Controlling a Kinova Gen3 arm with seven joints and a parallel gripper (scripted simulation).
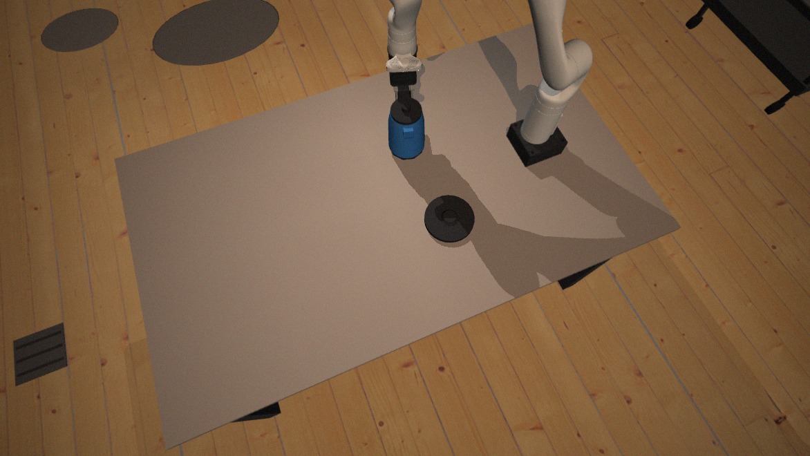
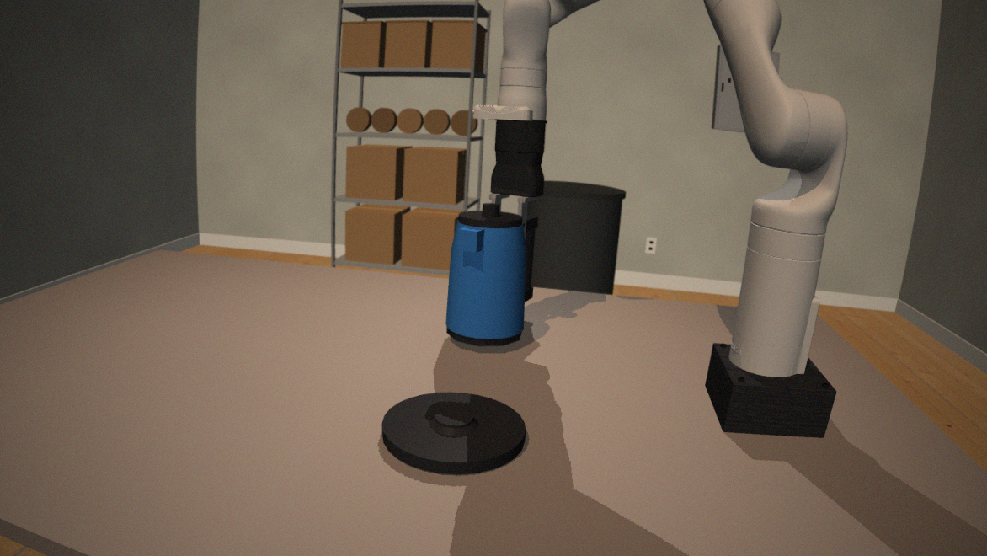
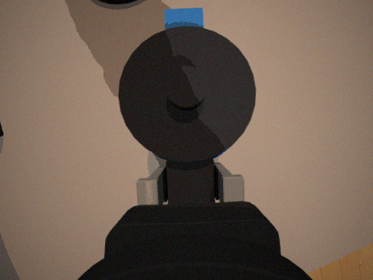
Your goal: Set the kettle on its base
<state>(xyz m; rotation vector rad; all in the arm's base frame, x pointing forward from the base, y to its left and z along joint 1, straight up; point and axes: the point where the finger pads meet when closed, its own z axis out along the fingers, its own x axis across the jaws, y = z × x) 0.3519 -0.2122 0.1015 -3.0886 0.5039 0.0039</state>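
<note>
Now: hand 1 cm short of the blue kettle, 3 cm to the right of it and 6 cm above it. Also, from my hand: round black base 1 cm ahead, 35 cm to the left, 15 cm below.
</note>
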